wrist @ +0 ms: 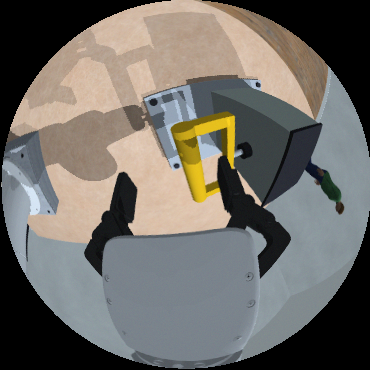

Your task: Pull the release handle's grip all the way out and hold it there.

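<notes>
The release handle (192,167) is a yellow rectangular loop with a thick round grip bar on its left side. A short metal rod (239,153) with a black collar joins it to a dark grey-green housing (255,145). My gripper (171,172) is open, with its black fingers wide apart. In the view, the grip bar shows between the fingertips, closer to the right one. The right fingertip overlaps the handle's opening and hides part of its back bar and lower arm. I cannot tell how far above or beside the handle the fingers are in depth.
The housing stands on a grey metal base plate (159,120) with bolts at its corners, on a tan table top (150,200). A grey robot base (42,182) is at the left edge. A brown wooden surface (295,50) is at upper right. A small figure in green (330,186) shows at the right.
</notes>
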